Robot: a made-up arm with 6 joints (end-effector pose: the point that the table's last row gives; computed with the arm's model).
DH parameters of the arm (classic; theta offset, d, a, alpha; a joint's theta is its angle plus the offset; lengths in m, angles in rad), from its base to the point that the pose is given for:
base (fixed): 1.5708 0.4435 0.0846 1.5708
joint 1: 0 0.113 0.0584 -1.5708
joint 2: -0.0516 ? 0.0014 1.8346
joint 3: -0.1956 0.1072 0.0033 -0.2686
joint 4: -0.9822 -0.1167 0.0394 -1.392
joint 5: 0 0.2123 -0.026 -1.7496
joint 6: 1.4 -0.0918 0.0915 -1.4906
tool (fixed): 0.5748 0.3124 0 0
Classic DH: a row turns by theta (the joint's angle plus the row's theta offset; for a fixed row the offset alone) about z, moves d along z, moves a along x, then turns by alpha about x.
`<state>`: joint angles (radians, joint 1 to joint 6).
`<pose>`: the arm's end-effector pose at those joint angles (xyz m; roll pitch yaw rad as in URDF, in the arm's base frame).
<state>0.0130 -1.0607 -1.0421 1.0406 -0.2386 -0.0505</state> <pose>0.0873 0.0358 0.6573 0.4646 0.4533 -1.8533</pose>
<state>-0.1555 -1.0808 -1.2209 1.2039 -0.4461 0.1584</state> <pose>0.1000 0.1607 0.7129 0.4929 0.0124 -1.9657</pose>
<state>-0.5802 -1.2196 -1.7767 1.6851 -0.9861 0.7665</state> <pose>0.2717 0.4713 0.5681 1.1659 -0.8421 -3.0276</pose>
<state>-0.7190 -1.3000 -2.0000 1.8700 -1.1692 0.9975</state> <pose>0.3837 0.4786 0.4626 1.6203 -0.7647 2.5776</pose>
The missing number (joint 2, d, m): -0.049
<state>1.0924 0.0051 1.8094 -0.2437 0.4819 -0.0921</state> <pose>0.2547 0.1440 0.2455 -2.9931 -0.2077 1.1244</pose>
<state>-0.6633 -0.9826 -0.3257 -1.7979 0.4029 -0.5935</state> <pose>0.2796 0.0723 0.4416 0.4246 -1.2113 -2.8741</pose>
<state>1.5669 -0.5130 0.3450 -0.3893 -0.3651 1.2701</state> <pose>0.3271 -0.1824 0.8105 -0.3523 0.6542 -1.7481</pose>
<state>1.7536 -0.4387 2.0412 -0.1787 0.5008 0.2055</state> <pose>0.1253 0.2851 0.2319 -2.1877 -0.4195 0.7138</pose>
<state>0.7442 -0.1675 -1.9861 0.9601 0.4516 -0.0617</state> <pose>0.3734 0.1937 0.5673 -0.3755 0.7685 -0.9542</pose>
